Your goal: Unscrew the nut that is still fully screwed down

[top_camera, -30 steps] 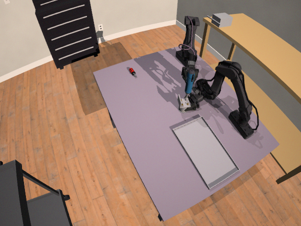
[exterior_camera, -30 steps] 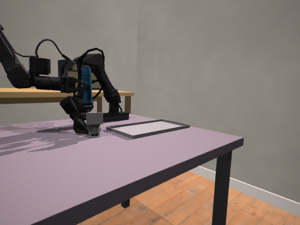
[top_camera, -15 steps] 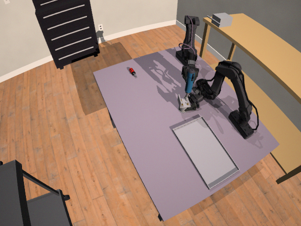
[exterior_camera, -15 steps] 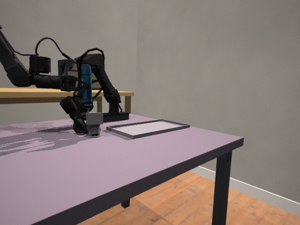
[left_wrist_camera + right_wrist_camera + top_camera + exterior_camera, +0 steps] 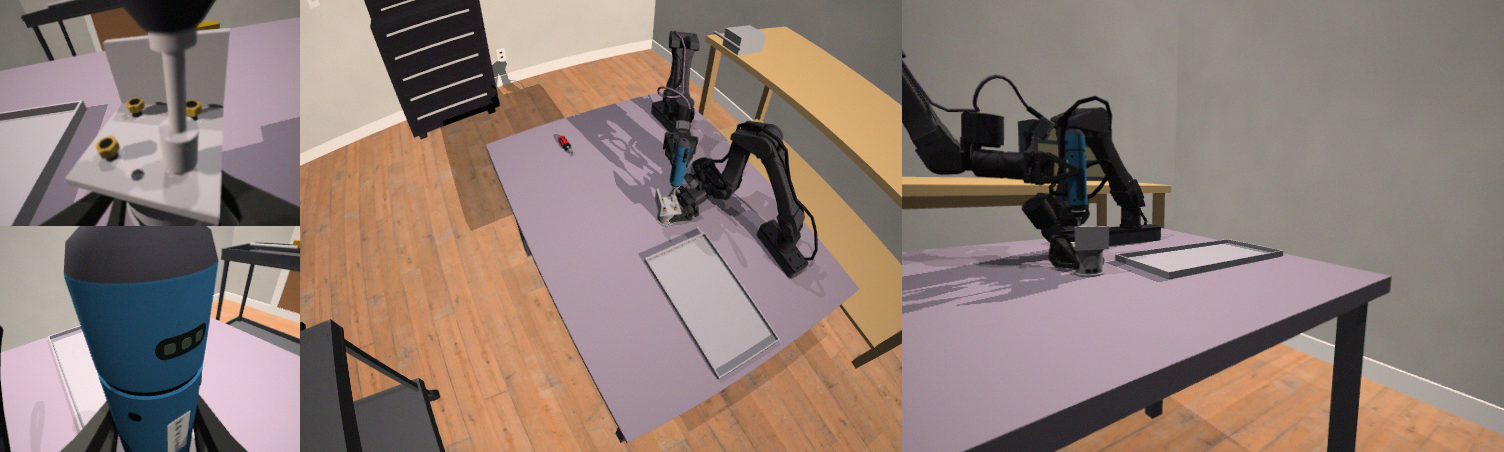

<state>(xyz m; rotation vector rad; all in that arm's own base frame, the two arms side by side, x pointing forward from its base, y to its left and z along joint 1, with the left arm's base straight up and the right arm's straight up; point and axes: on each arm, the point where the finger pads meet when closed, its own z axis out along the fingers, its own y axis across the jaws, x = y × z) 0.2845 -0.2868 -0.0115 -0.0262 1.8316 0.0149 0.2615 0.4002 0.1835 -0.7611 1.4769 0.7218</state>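
My left gripper is now 10 mm below the joint module. Also, from my left hand: shallow tray: 30 mm ahead, 320 mm to the left, 20 mm below; white L-shaped bracket: 50 mm above; socket: 20 mm behind, 10 mm to the right, 70 mm above.
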